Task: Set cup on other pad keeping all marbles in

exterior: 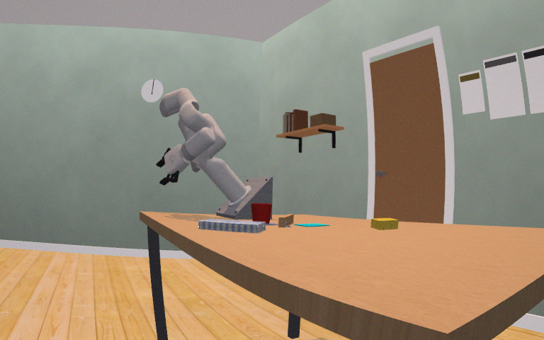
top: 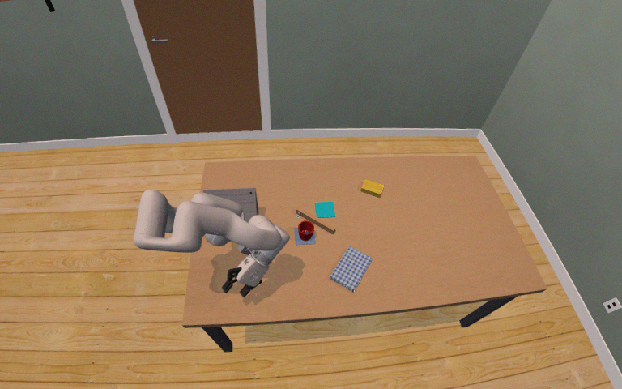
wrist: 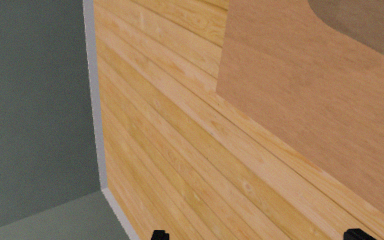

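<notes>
Now: the red cup 31 cm ahead of my hand, 31 cm to the left of it and 15 cm below it. Also, from my hand: wooden rail: 37 cm ahead, 38 cm to the left, 17 cm below; then yellow marble: 31 cm ahead, 32 cm to the left, 16 cm below; then green marble: 31 cm ahead, 29 cm to the left, 16 cm below.
</notes>
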